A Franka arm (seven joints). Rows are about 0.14 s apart.
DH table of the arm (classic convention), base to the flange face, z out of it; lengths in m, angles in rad. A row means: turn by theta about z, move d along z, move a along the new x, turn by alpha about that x. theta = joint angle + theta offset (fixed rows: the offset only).
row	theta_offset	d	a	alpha
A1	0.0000	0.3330	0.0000	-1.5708
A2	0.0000	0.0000	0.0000	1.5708
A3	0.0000	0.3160	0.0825	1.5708
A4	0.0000	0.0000	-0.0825	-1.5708
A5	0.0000	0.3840	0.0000	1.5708
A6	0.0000	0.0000	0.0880	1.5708
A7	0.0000	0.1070	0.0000	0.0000
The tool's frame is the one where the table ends.
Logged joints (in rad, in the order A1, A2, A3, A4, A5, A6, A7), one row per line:
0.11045, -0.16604, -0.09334, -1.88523, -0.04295, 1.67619, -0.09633
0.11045, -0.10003, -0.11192, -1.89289, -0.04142, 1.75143, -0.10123
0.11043, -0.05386, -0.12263, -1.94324, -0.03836, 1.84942, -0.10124
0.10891, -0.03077, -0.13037, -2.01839, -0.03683, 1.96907, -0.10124
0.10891, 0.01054, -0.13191, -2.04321, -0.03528, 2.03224, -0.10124
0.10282, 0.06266, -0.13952, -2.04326, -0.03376, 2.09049, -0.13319
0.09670, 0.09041, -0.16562, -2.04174, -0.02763, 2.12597, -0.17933
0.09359, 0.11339, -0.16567, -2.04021, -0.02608, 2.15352, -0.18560
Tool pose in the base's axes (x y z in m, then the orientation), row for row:
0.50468, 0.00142, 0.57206, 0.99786, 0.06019, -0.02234, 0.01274
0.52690, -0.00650, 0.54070, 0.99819, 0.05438, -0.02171, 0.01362
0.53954, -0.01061, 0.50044, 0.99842, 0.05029, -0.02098, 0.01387
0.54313, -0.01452, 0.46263, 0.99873, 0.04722, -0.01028, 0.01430
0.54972, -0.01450, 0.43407, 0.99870, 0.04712, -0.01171, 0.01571
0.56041, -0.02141, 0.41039, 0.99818, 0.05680, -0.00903, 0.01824
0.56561, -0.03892, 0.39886, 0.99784, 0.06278, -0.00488, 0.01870
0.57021, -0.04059, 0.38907, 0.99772, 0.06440, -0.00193, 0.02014
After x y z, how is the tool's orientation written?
As a quaternion, x y z w.
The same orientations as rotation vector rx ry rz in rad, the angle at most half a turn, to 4 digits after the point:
3.1097, 0.1876, -0.0696
3.1090, 0.1694, -0.0676
3.1092, 0.1566, -0.0653
3.1094, 0.1470, -0.0320
3.1065, 0.1466, -0.0364
3.1000, 0.1764, -0.0280
3.0980, 0.1949, -0.0152
3.0949, 0.1998, -0.0060

